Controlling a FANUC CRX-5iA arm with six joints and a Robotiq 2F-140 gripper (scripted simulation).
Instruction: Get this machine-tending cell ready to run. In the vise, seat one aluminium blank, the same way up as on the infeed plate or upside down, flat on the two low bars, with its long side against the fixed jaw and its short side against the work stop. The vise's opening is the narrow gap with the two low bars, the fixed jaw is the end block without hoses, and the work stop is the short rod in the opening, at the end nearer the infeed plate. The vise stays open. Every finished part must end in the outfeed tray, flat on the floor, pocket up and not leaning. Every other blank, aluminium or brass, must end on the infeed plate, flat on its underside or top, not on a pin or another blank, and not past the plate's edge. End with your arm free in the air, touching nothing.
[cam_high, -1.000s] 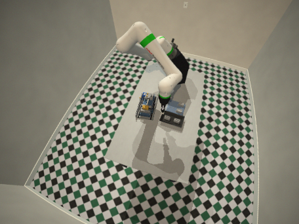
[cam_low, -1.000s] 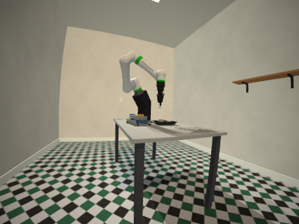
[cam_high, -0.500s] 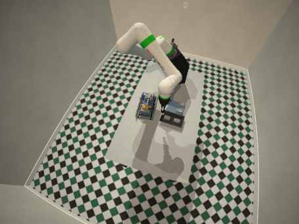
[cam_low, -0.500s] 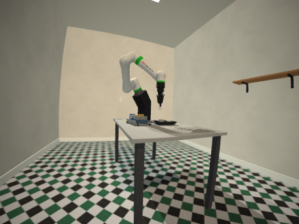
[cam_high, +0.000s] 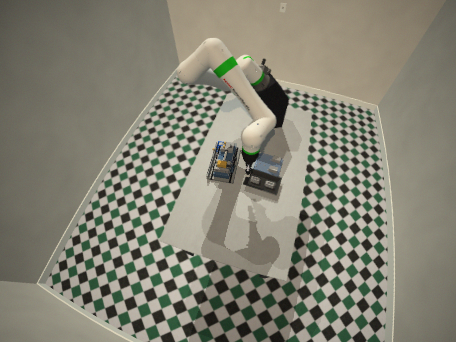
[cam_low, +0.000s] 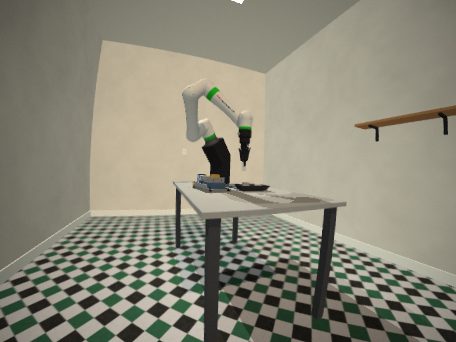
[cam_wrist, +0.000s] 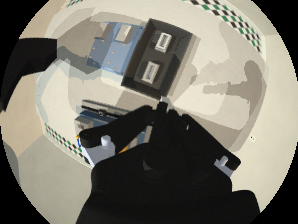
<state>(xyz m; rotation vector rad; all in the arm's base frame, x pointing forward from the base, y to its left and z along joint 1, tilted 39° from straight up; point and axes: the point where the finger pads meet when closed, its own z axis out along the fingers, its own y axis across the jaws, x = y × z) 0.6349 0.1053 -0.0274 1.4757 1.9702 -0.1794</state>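
Right now my hand is 5 cm past the brass blank, 20 cm to the left of it and 8 cm above it.
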